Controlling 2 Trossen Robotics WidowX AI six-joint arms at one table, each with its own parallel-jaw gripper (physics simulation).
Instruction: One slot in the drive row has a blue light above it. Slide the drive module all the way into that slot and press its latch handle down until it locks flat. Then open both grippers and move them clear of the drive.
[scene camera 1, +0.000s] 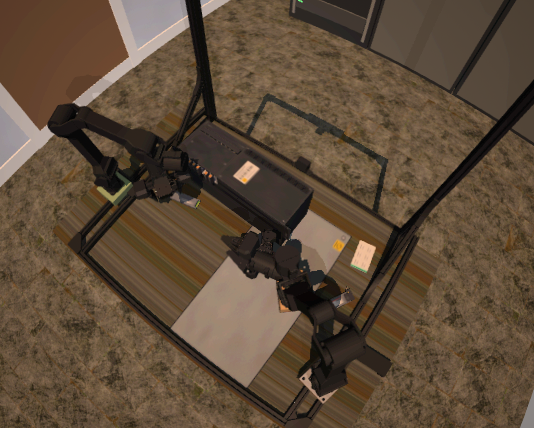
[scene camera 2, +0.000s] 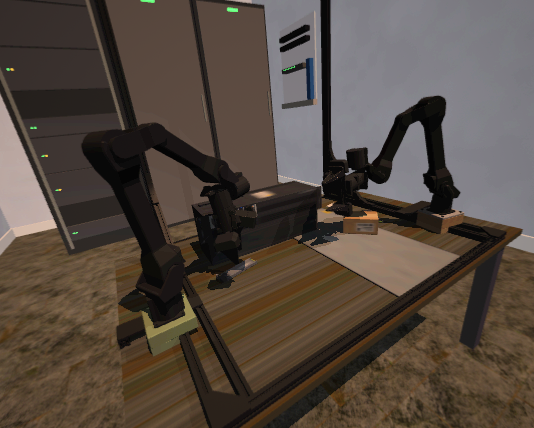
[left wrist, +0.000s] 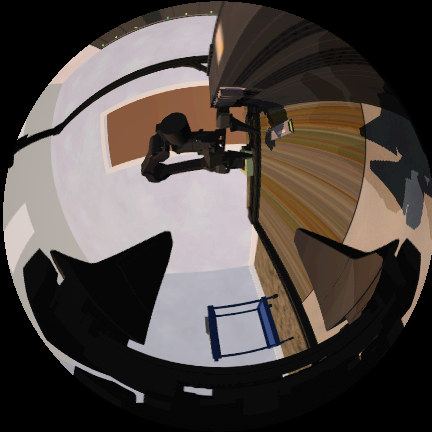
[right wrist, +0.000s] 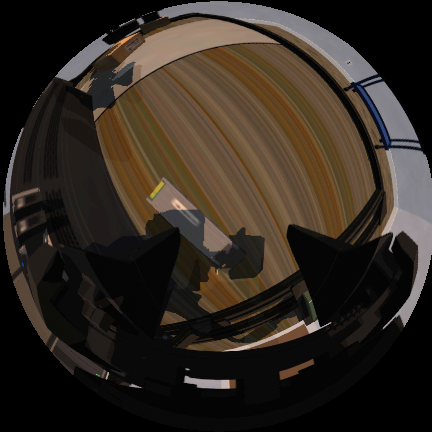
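Pixels of known places: left gripper, fingertip midpoint: (scene camera 1: 224, 244) (scene camera 2: 324, 197) (left wrist: 235, 236); right gripper, fingertip midpoint: (scene camera 1: 169, 196) (scene camera 2: 238, 256) (left wrist: 255, 143) (right wrist: 235, 232); left arm's base, link origin: (scene camera 1: 323, 379) (scene camera 2: 440, 210); right arm's base, link origin: (scene camera 1: 113, 185) (scene camera 2: 167, 313) (left wrist: 242, 161).
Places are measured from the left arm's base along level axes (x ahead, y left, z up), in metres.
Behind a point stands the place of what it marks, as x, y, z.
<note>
A flat silver drive module (scene camera 1: 186, 200) {0.731, -0.064, -0.052} (scene camera 2: 241, 270) {0.743, -0.044, -0.055} (left wrist: 281, 131) {0.726, -0.063, -0.052} (right wrist: 215, 235) {0.768, -0.040, -0.052} with a yellow-green end stripe lies on the table before the dark chassis (scene camera 1: 270, 195) {0.487, -0.234, 0.114} (scene camera 2: 287, 220) {0.528, -0.175, 0.017} (left wrist: 285, 50) (right wrist: 75, 175) {0.637, -0.156, 0.007}. The drive row (scene camera 1: 202, 171) {0.712, -0.145, 0.074} (right wrist: 27, 200) is at the chassis's left end. A tiny blue light (right wrist: 22, 264) shows at the left edge of the right wrist view; its slot cannot be made out. My right gripper (scene camera 1: 167, 191) {0.748, -0.017, 0.010} (scene camera 2: 227, 242) (right wrist: 235, 232) {0.748, -0.017, 0.010} is open and empty above the module. My left gripper (scene camera 1: 237, 255) (scene camera 2: 332, 192) {0.454, -0.035, 0.127} (left wrist: 235, 236) {0.454, -0.035, 0.127} is open and empty near the chassis's right end. The latch handle's position is unclear.
A pale mat (scene camera 1: 235, 325) {0.292, 0.081, -0.059} (scene camera 2: 395, 255) {0.284, 0.091, -0.059} covers part of the table. An orange box (scene camera 1: 286, 306) (scene camera 2: 360, 223) {0.280, -0.082, -0.017} (right wrist: 125, 46) stands by the left arm. A small silver object (scene camera 1: 343, 299) {0.124, -0.222, -0.052} and a white card (scene camera 1: 363, 256) {0.176, -0.380, -0.060} lie at the right. Dark rails (scene camera 1: 200, 367) {0.259, 0.237, -0.041} edge the table.
</note>
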